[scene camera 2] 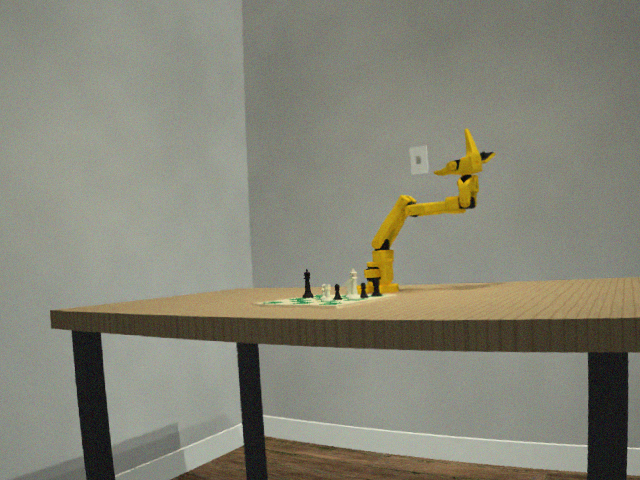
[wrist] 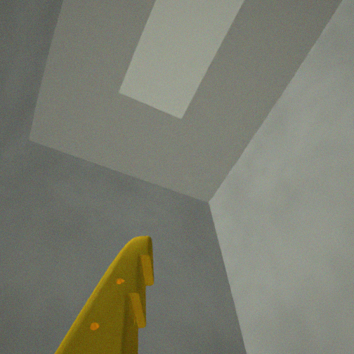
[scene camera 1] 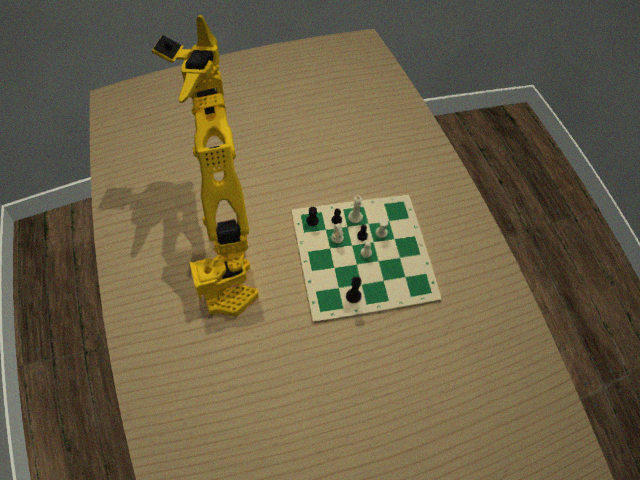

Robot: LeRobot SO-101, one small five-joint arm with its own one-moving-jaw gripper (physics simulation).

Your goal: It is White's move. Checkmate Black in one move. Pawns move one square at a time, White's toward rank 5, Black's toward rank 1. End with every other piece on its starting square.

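Places are measured from the arm's base along level axes (x right, y ahead, z up), in millimetres.
Pixels of known places: hand, tool point: (scene camera 2: 465,130) (scene camera 1: 199,19); arm's base, link origin: (scene camera 1: 239,284).
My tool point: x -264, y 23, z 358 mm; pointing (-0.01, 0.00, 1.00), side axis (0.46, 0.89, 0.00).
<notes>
For each thing: its top centre in the pictures, then the offset to it from my tool point. Level surfaces: height alone.
- green-and-white board, top centre: (scene camera 1: 365,253) (scene camera 2: 325,299) dx +271, dy +196, dz -352 mm
- short black piece, top centre: (scene camera 1: 312,210) (scene camera 2: 375,280) dx +183, dy +130, dz -319 mm
- tall white piece, top centre: (scene camera 1: 358,196) (scene camera 2: 353,268) dx +197, dy +205, dz -288 mm
- small white piece, top centre: (scene camera 1: 383,222) (scene camera 2: 326,284) dx +242, dy +238, dz -319 mm
- white pawn, top centre: (scene camera 1: 368,243) dx +272, dy +198, dz -320 mm
- tall black piece, top centre: (scene camera 1: 357,278) (scene camera 2: 306,269) dx +343, dy +150, dz -288 mm
- wooden table, surface height: dz -358 mm
The green-and-white board (scene camera 1: 398,289) (scene camera 2: 279,302) has five columns. In its far row stand a short black piece (scene camera 1: 312,217) (scene camera 2: 376,287) at the left corner, a black pawn (scene camera 1: 337,215) and a tall white piece (scene camera 1: 355,212) (scene camera 2: 353,285). In the second row stand a white piece (scene camera 1: 337,235), a black pawn (scene camera 1: 362,233) and a small white piece (scene camera 1: 381,230). A white pawn (scene camera 1: 366,251) stands on the centre square. A tall black piece (scene camera 1: 354,291) (scene camera 2: 307,285) stands in the near row, second from left. My gripper (scene camera 1: 191,58) (scene camera 2: 451,151) is fully open, empty and high, away from the board.
The yellow arm's base (scene camera 1: 219,276) (scene camera 2: 385,271) stands left of the board on the wooden table (scene camera 1: 336,392) (scene camera 2: 465,307). The wrist view shows one jaw (wrist: 112,310) against walls and the ceiling, with a pale panel (wrist: 175,55).
</notes>
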